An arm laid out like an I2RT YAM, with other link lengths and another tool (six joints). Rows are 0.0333 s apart.
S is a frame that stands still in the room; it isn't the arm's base.
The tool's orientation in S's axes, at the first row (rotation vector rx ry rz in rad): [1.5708, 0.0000, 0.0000]
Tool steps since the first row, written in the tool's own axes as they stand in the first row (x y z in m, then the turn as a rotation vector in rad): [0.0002, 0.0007, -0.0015, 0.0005, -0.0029, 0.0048]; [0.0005, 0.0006, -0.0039, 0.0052, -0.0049, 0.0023]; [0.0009, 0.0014, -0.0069, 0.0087, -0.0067, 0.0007]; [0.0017, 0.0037, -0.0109, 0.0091, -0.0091, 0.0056]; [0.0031, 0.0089, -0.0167, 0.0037, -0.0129, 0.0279]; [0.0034, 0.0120, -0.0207, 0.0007, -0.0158, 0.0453]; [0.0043, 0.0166, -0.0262, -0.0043, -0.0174, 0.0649]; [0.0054, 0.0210, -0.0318, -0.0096, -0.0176, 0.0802]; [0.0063, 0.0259, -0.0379, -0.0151, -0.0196, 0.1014]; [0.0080, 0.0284, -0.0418, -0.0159, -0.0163, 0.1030]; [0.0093, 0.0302, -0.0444, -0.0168, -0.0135, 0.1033]
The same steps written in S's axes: [0.0002, 0.0015, 0.0007, 0.0005, -0.0048, -0.0029]; [0.0005, 0.0039, 0.0006, 0.0052, -0.0023, -0.0049]; [0.0009, 0.0069, 0.0014, 0.0087, -0.0007, -0.0067]; [0.0017, 0.0109, 0.0037, 0.0091, -0.0056, -0.0091]; [0.0031, 0.0167, 0.0089, 0.0037, -0.0279, -0.0129]; [0.0034, 0.0207, 0.0120, 0.0007, -0.0453, -0.0158]; [0.0043, 0.0262, 0.0166, -0.0043, -0.0649, -0.0174]; [0.0054, 0.0318, 0.0210, -0.0096, -0.0802, -0.0176]; [0.0063, 0.0379, 0.0259, -0.0151, -0.1014, -0.0196]; [0.0080, 0.0418, 0.0284, -0.0159, -0.1030, -0.0163]; [0.0093, 0.0444, 0.0302, -0.0168, -0.1033, -0.0135]
